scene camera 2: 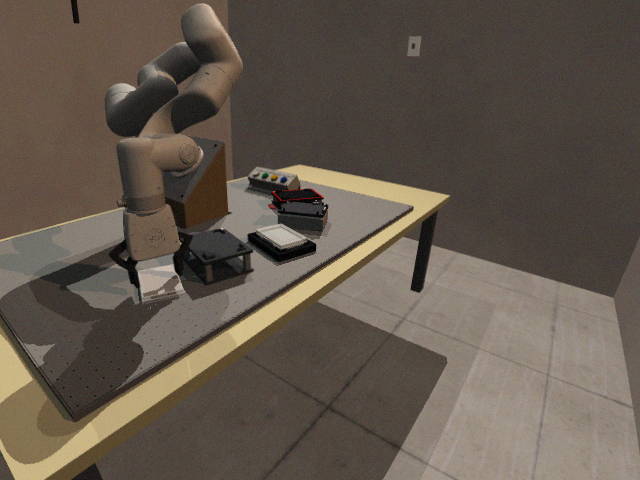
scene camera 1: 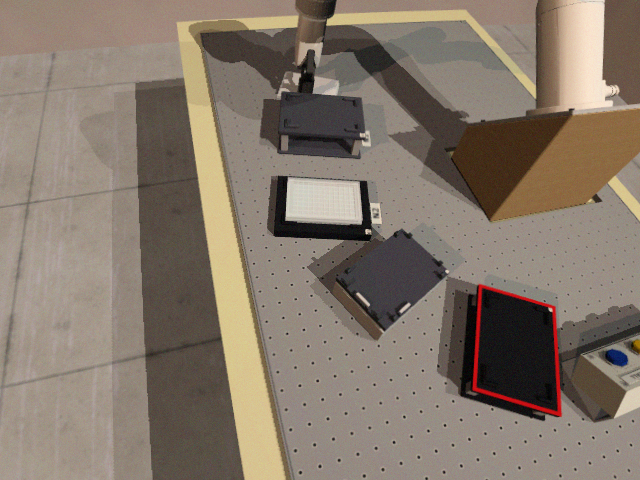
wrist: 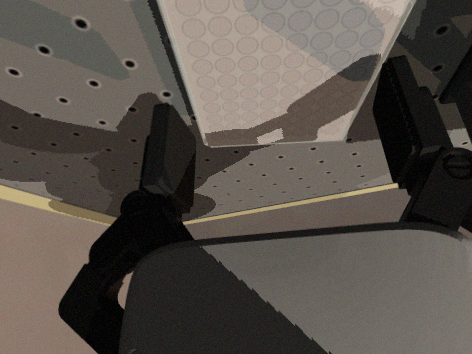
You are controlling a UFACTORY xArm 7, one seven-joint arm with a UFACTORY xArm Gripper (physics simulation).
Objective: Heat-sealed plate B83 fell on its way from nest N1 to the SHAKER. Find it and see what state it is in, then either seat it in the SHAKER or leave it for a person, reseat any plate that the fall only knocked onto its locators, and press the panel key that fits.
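Frame: origin at the arm's base, x ahead, y left, z up, level; millimetres.
Where they show: gripper, fingertip midpoint: (scene camera 2: 158, 279) (scene camera 1: 304, 81) (wrist: 274, 103); arm's base, origin of the base link: (scene camera 1: 567, 112).
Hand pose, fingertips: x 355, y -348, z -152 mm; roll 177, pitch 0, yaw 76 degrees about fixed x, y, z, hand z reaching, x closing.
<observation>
Each offset is from my fingertips to the top centre of the thing. "spot": to the spot under its first point.
A pale plate {dx -10, dy +8, dz -7 mm} (scene camera 1: 328, 85) (scene camera 2: 159, 289) (wrist: 240, 90) lies on the pegboard behind the raised dark stand in scene camera 1. Round well outlines show on its face; no label is readable. My gripper (scene camera 1: 306, 85) (scene camera 2: 156, 277) (wrist: 274, 103) is open over it, one finger towards each side, with nothing held. Another white plate {dx +56, dy +341, dz +16 mm} (scene camera 1: 323, 200) (scene camera 2: 281, 236) sits on the black nest N2 {dx +56, dy +341, dz +5 mm} (scene camera 1: 320, 231) (scene camera 2: 281, 254); I cannot tell whether it is fully down. The SHAKER's label is not readable. The key panel {dx -328, dy +736, dz +63 mm} (scene camera 1: 594, 379) (scene camera 2: 263, 184) shows white, green, yellow and blue keys in scene camera 2.
The raised dark stand (scene camera 1: 320, 116) (scene camera 2: 217, 243) is close beside the gripper. An angled grey block with corner clips {spot: dx +8, dy +521, dz +34 mm} (scene camera 1: 392, 279) (scene camera 2: 302, 219) and a red-edged black platform {dx -137, dy +655, dz +25 mm} (scene camera 1: 516, 351) (scene camera 2: 297, 195) stand past N2. A brown wedge-shaped pedestal (scene camera 1: 537, 165) (scene camera 2: 211, 191) carries the arm.
</observation>
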